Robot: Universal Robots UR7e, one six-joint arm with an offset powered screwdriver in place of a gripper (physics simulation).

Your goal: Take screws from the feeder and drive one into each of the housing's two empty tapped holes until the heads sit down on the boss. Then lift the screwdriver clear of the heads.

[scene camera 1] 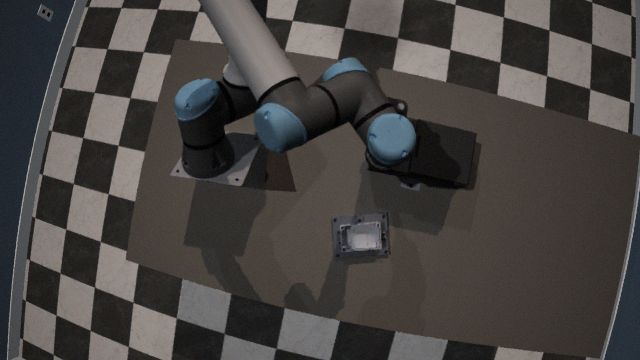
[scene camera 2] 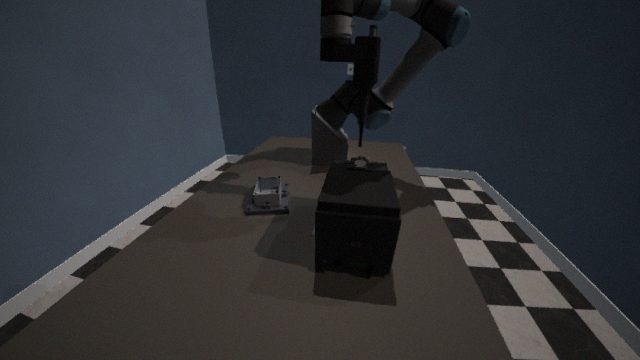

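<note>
The screwdriver (scene camera 2: 360, 144) points straight down in the scene camera 2 view, its tip a little above the near-arm end of the black feeder (scene camera 1: 446, 155) (scene camera 2: 357, 240). A small gap shows between the tip and the metal part (scene camera 2: 360, 162) on the feeder's top. In the scene camera 1 view the wrist hides the tip and that end of the feeder. Whether a screw is on the tip is too small to tell. The open-topped, light grey housing (scene camera 1: 366, 237) (scene camera 2: 267, 199) sits upright on its dark plate (scene camera 1: 337, 252) (scene camera 2: 254, 211), apart from the tool. Its holes and any screw heads are too small to make out.
The arm's base (scene camera 1: 206, 162) stands on a light mounting plate (scene camera 1: 240, 175) at the left of the brown table (scene camera 1: 540, 240) (scene camera 2: 200, 300) in the scene camera 1 view. The wrist (scene camera 1: 391, 139) hangs over the feeder. A small light bracket (scene camera 1: 411, 186) sticks out from the feeder's housing-facing side.
</note>
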